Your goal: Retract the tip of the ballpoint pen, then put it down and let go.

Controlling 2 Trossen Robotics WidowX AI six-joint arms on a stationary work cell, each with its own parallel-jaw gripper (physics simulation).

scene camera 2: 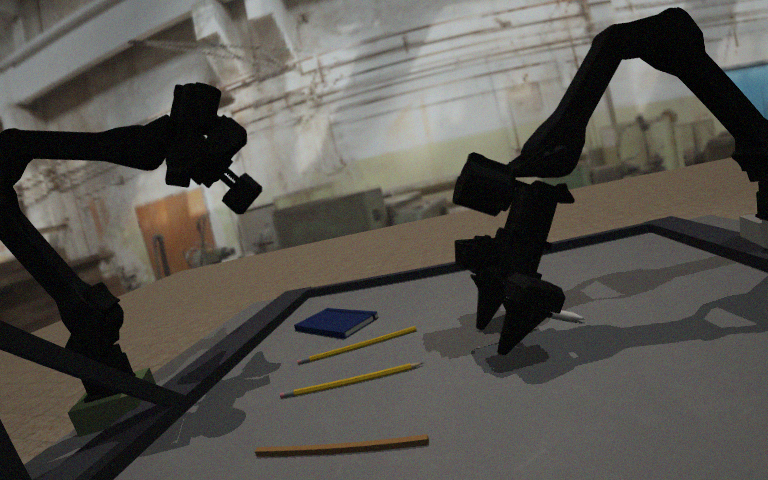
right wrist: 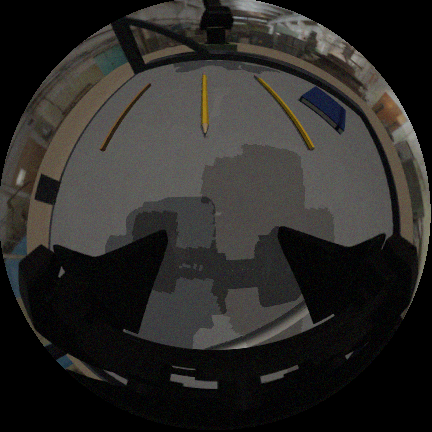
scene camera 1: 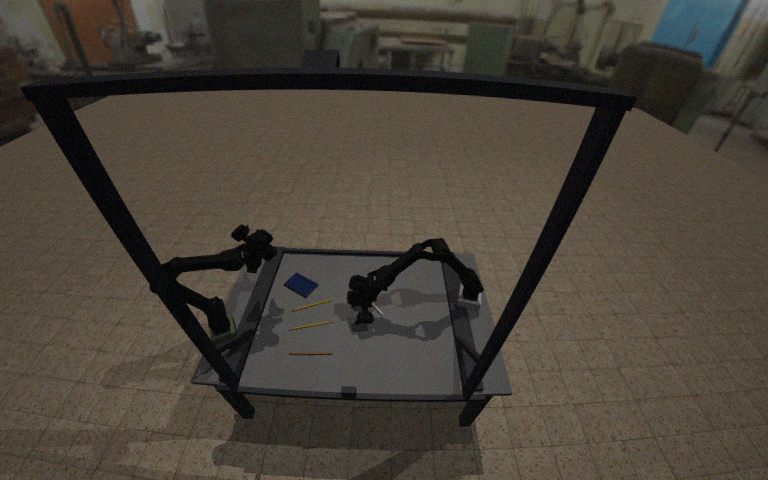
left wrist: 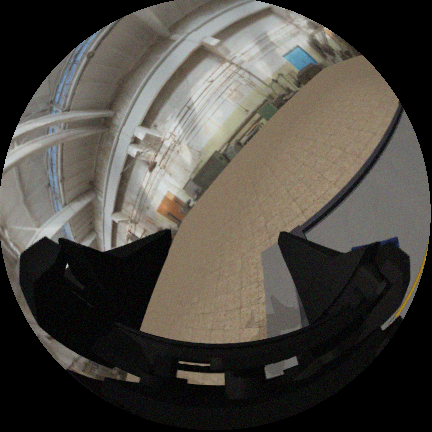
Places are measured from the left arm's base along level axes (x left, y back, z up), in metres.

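Where they show: left gripper, fingertip midpoint: [scene camera 2: 226,174] [left wrist: 226,236]; right gripper, fingertip midpoint: [scene camera 2: 489,340] [right wrist: 223,234] [scene camera 1: 353,315]; left arm's base, origin of the base link: [right wrist: 216,42] [scene camera 1: 221,327]; right arm's base, origin of the base link: [scene camera 1: 470,294].
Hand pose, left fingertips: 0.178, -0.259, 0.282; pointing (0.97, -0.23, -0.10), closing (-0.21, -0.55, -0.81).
Things, the pixels of their top centre, and the offset from my left fingertips, as dx, dy, dz. Level surfaces: height alone.
- white ballpoint pen, middle of its top: [right wrist: 269,338] [scene camera 2: 541,305] [scene camera 1: 373,303] -0.349, -0.373, -0.309
- grey table, its level: dz -0.322
- blue notebook, middle of its top: [scene camera 2: 334,318] [right wrist: 328,102] [scene camera 1: 300,283] -0.081, -0.121, -0.310
- orange-brown stick, middle of its top: [scene camera 2: 335,445] [right wrist: 126,107] [scene camera 1: 310,353] -0.440, -0.036, -0.315
The white ballpoint pen [scene camera 1: 378,309] [scene camera 2: 568,316] [right wrist: 272,328] lies on the grey table [scene camera 1: 396,367]. Its barrel crosses the lower part of the right wrist view and is partly hidden by a finger and the gripper body. The gripper hides its other end in scene camera 2, and I cannot tell whether the tip is out. My right gripper [scene camera 2: 491,340] [right wrist: 223,234] is open and empty, pointing down low over the table, with the pen's visible end to its right in scene camera 2. My left gripper [left wrist: 226,236] is open and empty, raised at the table's left side.
A blue notebook [scene camera 1: 300,284] [scene camera 2: 334,322] [right wrist: 325,107] lies at the back left. Two yellow pencils [scene camera 2: 362,344] [scene camera 2: 353,380] and an orange-brown stick [scene camera 1: 310,353] [scene camera 2: 342,446] lie left of the right gripper. Dark frame posts [scene camera 1: 557,226] stand around the table.
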